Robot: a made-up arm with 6 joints. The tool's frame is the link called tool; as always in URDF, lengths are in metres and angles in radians. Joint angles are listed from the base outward. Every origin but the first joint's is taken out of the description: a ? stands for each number. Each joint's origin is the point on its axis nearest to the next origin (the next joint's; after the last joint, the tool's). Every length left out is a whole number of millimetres.
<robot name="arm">
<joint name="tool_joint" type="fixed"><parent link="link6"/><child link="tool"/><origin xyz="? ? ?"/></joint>
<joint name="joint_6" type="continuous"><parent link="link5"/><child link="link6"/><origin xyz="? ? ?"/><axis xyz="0 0 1"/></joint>
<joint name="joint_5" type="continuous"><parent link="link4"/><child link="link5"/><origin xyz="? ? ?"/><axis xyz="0 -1 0"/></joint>
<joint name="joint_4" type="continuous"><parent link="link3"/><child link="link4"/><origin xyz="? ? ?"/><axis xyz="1 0 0"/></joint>
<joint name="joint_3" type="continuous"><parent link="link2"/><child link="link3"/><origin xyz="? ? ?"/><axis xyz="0 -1 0"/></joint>
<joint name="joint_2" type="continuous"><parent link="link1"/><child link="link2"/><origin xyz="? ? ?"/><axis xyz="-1 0 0"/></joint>
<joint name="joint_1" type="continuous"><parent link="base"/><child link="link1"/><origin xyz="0.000 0.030 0.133"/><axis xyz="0 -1 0"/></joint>
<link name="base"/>
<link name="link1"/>
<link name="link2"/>
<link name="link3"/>
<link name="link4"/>
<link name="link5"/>
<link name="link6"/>
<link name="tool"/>
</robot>
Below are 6 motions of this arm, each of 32 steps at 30 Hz.
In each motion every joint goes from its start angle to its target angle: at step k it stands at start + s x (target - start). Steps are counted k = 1, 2, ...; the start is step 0. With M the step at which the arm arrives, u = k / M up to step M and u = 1 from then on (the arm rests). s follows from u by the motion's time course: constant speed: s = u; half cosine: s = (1 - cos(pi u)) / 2; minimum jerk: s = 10 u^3 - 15 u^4 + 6 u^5.
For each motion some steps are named. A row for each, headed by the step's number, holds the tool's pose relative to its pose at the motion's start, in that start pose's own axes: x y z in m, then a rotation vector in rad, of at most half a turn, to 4 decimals.
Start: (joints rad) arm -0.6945 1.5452 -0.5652 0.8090 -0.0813 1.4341
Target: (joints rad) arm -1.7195 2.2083 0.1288 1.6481 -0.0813 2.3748
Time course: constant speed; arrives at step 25
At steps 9, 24, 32:
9: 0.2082 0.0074 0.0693 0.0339 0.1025 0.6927
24: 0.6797 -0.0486 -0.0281 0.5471 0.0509 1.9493
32: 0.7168 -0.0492 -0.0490 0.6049 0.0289 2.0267

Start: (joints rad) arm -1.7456 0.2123 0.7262 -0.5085 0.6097 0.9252
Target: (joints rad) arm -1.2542 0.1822 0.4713 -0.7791 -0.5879 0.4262
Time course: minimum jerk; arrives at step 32
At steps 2, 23, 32:
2: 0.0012 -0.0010 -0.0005 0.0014 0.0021 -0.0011
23: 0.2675 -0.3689 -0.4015 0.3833 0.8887 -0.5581
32: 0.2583 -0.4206 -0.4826 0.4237 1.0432 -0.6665

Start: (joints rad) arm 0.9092 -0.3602 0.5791 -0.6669 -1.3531 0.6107
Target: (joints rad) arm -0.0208 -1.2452 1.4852 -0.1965 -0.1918 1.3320
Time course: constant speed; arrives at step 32
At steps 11, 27, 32:
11: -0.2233 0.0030 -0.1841 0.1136 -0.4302 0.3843
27: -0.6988 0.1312 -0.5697 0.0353 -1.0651 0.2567
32: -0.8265 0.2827 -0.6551 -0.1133 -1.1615 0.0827

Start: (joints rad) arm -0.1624 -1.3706 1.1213 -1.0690 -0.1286 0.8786
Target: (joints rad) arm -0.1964 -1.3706 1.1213 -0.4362 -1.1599 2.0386
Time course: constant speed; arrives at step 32
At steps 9, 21, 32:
9: 0.0106 -0.1233 -0.0706 0.3383 0.0067 0.3685
21: 0.0327 -0.2468 -0.2046 0.7830 -0.1411 0.9012
32: 0.0726 -0.3082 -0.3562 1.1638 -0.4278 1.3945

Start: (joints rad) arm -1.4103 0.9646 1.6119 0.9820 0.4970 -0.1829
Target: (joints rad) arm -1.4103 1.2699 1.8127 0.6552 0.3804 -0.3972
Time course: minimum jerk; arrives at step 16
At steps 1, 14, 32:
1: 0.0006 0.0004 -0.0001 -0.0004 0.0005 0.0005
14: 0.1866 0.2093 -0.0734 -0.1532 0.1595 0.2227
32: 0.1884 0.2127 -0.0747 -0.1555 0.1609 0.2262

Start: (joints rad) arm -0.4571 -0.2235 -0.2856 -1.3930 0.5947 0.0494
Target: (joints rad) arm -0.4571 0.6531 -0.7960 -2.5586 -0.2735 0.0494
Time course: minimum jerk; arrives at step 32
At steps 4, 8, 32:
4: 0.0087 0.0141 -0.0052 -0.0217 0.0204 0.0240
8: 0.0468 0.0943 -0.0435 -0.1446 0.1307 0.1502
32: -0.4378 0.3008 -0.8643 -1.7712 0.8948 1.0405

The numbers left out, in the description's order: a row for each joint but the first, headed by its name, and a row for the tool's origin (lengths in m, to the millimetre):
tool: 0.103 0.031 0.000
joint_6: 0.123 0.000 0.488
joint_5: 0.000 -0.133 0.053
joint_4: 0.125 0.000 -0.050
joint_3: 0.000 -0.291 -0.263
joint_2: 0.169 0.000 -0.052

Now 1 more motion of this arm.
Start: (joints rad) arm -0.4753 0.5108 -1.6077 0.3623 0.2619 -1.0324
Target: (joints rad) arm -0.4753 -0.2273 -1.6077 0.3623 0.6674 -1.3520
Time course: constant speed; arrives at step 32
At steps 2, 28, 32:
2: -0.0091 0.0224 -0.0096 0.0128 0.0041 0.0220
28: -0.1650 0.2446 -0.1537 0.1954 0.1699 0.2773
32: -0.1930 0.2681 -0.1788 0.2211 0.2140 0.3103

